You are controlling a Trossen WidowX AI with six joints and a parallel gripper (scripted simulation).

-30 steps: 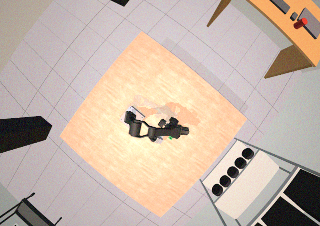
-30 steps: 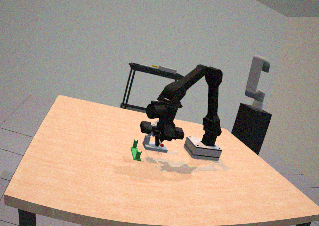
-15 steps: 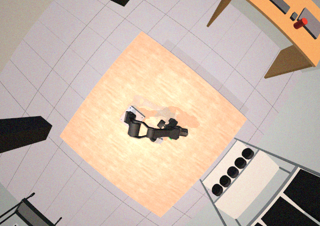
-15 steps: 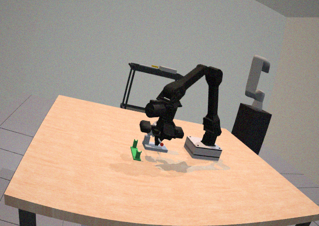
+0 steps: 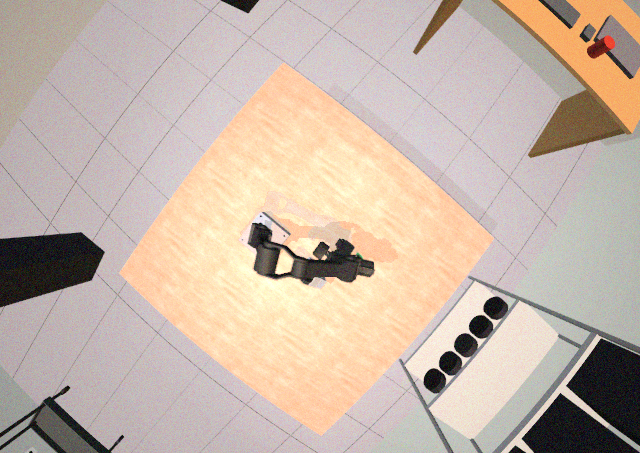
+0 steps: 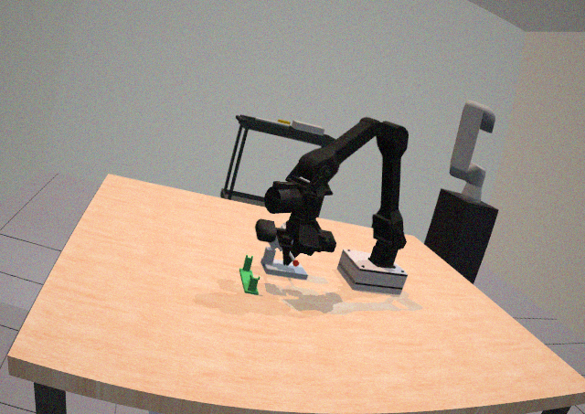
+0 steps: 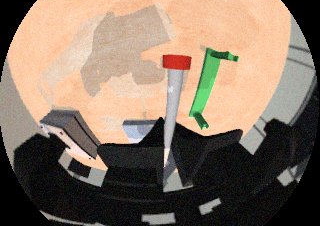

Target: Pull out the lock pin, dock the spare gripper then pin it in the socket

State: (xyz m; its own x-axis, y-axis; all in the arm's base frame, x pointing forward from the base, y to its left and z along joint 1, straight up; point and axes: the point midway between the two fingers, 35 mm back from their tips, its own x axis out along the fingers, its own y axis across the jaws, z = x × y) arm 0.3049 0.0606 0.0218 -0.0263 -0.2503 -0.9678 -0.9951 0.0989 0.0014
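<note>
My gripper tip is 20 mm past the grey mount and 90 mm to the left of it. Round my gripper tip: green cradle (90 mm ahead, 20 mm to the left, 30 mm below); spare gripper (40 mm behind, 80 mm to the right, 60 mm above).
</note>
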